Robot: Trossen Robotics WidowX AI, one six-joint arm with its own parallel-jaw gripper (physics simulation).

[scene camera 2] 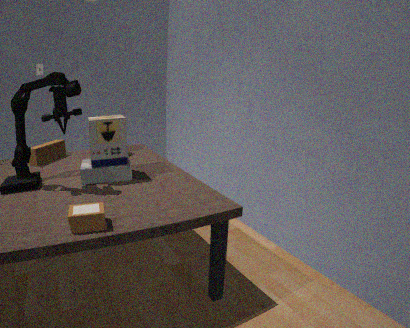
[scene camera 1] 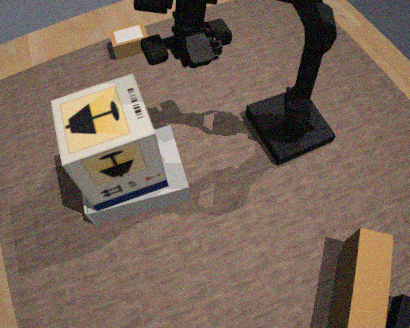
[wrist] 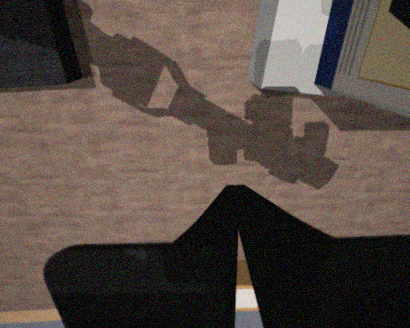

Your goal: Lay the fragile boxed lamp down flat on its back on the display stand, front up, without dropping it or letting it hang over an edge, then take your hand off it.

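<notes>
The boxed lamp is a pale box with yellow lamp pictures and a dark blue band near its bottom. It stands on the display stand, its side lamp pictures shade down and another lamp picture facing up; I cannot tell which face is its front. The low white-grey display stand shows a bare strip on the robot's side of the box. My black gripper is shut and empty, fingers down, above the table beside the box and apart from it.
A small orange block with a white top lies near one table edge. A long orange wooden block stands on the opposite side. The black robot base sits beside the stand, a gap between them.
</notes>
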